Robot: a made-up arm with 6 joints. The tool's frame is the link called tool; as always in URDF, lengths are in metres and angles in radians. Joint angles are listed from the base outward.
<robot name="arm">
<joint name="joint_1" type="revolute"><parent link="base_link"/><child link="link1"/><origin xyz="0.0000 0.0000 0.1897"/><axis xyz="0 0 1"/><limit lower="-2.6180" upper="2.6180"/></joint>
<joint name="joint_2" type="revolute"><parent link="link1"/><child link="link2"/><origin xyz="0.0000 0.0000 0.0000"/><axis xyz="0.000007 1 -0.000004"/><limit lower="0.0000" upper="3.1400"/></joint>
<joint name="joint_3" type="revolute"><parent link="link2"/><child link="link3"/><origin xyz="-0.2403 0.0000 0.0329"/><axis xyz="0.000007 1 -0.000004"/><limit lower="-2.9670" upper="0.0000"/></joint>
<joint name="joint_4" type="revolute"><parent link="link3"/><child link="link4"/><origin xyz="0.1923 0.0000 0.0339"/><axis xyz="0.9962 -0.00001 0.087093"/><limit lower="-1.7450" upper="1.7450"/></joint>
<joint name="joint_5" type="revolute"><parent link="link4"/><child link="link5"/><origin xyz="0.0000 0.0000 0.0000"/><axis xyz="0.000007 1 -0.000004"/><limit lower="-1.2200" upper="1.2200"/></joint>
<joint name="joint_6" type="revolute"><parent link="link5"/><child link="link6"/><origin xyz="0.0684 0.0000 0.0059"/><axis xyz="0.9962 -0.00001 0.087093"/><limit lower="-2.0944" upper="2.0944"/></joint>
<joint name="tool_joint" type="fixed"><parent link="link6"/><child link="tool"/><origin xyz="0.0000 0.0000 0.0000" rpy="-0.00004 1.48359 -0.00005"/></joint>
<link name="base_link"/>
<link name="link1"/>
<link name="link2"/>
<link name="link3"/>
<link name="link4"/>
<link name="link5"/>
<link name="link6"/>
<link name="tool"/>
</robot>
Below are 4 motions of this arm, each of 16 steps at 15 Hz.
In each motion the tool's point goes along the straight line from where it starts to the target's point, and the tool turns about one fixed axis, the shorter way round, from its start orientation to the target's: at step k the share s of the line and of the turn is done. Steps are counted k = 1, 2, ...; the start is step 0. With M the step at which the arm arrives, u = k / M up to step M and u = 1 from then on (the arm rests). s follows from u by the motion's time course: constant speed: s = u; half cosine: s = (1 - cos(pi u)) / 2; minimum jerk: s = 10 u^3 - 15 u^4 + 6 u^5.
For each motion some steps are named. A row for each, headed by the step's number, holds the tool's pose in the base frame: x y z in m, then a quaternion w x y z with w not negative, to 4 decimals.
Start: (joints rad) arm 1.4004 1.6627 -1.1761 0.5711 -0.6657 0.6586
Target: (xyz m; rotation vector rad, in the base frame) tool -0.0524 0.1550 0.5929 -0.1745 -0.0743 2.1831
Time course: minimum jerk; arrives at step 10
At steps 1, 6, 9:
1: 0.0731 0.2948 0.3796 0.3345 0.0421 0.6369 0.6933
6: -0.0122 0.1998 0.5246 0.4428 -0.0359 0.1997 0.8734
9: -0.0513 0.1562 0.5911 0.4574 -0.0699 -0.0239 0.8862

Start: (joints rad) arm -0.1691 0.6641 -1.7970 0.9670 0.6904 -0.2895
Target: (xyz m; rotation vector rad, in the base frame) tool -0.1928 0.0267 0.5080 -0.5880 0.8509 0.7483
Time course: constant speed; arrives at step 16
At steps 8, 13, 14, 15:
8: -0.1311 0.0376 0.5507 0.8316 -0.1906 0.4180 0.3119
13: -0.1697 0.0308 0.5240 0.8147 -0.2433 0.4054 0.3356
14: -0.1774 0.0294 0.5187 0.8110 -0.2537 0.4027 0.3402
15: -0.1851 0.0281 0.5133 0.8071 -0.2641 0.4000 0.3448

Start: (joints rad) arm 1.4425 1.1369 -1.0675 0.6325 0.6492 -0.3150
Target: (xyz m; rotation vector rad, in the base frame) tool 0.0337 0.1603 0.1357 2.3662 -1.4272 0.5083
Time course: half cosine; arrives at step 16
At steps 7, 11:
7: 0.0126 0.1720 0.2993 0.0647 -0.7340 0.6388 0.2215
11: 0.0259 0.1647 0.1965 0.0815 0.8178 -0.5689 0.0296

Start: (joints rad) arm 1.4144 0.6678 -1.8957 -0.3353 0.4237 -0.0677
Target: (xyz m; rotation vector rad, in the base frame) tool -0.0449 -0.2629 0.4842 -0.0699 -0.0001 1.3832
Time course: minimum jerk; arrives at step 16
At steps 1, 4, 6, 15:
1: -0.0055 -0.0946 0.6103 0.8304 -0.2111 0.2513 0.4502
4: -0.0095 -0.1117 0.5975 0.8293 -0.1938 0.2268 0.4725
6: -0.0163 -0.1406 0.5758 0.8248 -0.1640 0.1845 0.5087
15: -0.0448 -0.2625 0.4845 0.7699 -0.0326 0.0005 0.6373

